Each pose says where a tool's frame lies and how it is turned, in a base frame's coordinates. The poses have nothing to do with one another.
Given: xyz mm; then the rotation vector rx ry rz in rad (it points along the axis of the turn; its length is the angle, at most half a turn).
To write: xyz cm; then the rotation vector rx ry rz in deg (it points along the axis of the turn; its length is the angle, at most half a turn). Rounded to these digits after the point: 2 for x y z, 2 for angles.
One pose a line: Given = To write
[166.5 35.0 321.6 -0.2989 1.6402 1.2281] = [16.65 3.50 32.16 -17.13 93.98 70.36]
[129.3 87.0 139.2 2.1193 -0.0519 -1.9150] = [12.93 8.70 13.92 121.43 -2.97 -109.72]
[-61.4 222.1 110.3 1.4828 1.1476 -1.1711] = [-6.14 22.21 11.03 84.96 65.75 -67.10]
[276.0 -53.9 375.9 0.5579 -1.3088 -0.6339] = [27.60 -5.39 37.59 31.97 -74.99 -36.32]
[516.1 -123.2 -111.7 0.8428 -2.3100 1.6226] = [51.61 -12.32 -11.17 48.29 -132.35 92.97]
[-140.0 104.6 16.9 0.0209 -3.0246 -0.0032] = [-14.00 10.46 1.69 1.20 -173.30 -0.18]
